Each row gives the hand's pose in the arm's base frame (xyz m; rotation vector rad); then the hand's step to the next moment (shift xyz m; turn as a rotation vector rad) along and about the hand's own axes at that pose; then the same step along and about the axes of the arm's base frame.
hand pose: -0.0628 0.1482 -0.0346 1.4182 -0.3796 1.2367
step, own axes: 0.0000 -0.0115 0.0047 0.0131 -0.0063 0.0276
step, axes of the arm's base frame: 0.0113 -0.0007 -0.0050 0.0227 -0.0167 0.0134
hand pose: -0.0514 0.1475 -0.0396 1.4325 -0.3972 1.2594
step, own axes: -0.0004 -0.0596 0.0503 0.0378 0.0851 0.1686
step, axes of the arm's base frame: 0.0711 -0.0250 -0.0201 0.0232 -0.1572 0.1088
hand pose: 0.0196 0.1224 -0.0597 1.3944 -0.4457 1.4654
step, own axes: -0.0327 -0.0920 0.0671 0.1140 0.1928 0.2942
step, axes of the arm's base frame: 0.1052 -0.0302 -0.0453 0.0126 -0.2730 0.2490
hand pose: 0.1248 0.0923 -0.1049 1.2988 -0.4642 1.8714
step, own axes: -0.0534 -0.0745 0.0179 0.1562 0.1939 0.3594
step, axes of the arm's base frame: 0.0772 0.0126 -0.0511 0.0449 -0.3011 0.3138
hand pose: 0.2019 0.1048 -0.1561 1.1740 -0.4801 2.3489
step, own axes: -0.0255 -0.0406 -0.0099 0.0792 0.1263 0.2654
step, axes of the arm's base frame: 0.0293 0.0322 -0.0224 0.0615 -0.2174 0.2040
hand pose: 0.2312 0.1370 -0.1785 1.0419 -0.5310 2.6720
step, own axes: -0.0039 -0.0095 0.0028 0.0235 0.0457 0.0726
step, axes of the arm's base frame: 0.0077 0.0072 0.0016 0.0118 -0.0695 0.0543
